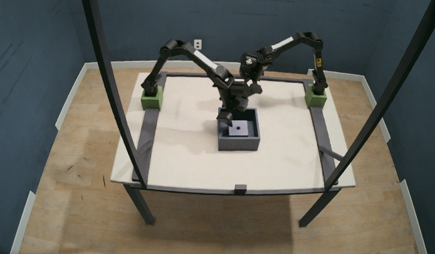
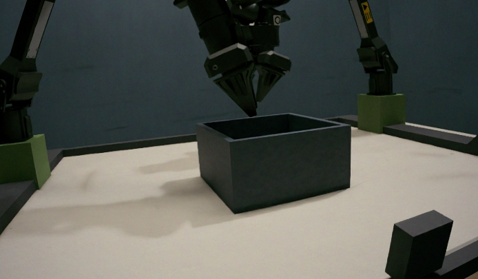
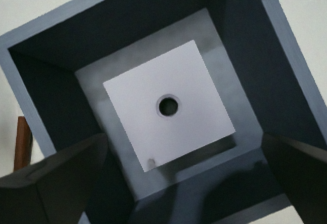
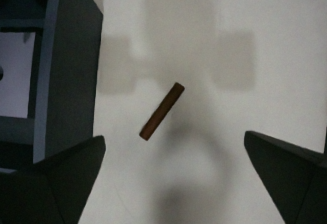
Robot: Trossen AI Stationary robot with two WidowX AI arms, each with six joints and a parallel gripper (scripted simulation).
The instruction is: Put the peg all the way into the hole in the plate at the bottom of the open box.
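The brown peg lies 18 cm ahead of my left hand, 14 cm below it and 7 cm to the right of it. The rest, counted from my left hand: grey plate 11 cm below, 3 cm to the right, 1 cm behind; then box 12 cm below, 3 cm to the right, 1 cm behind.
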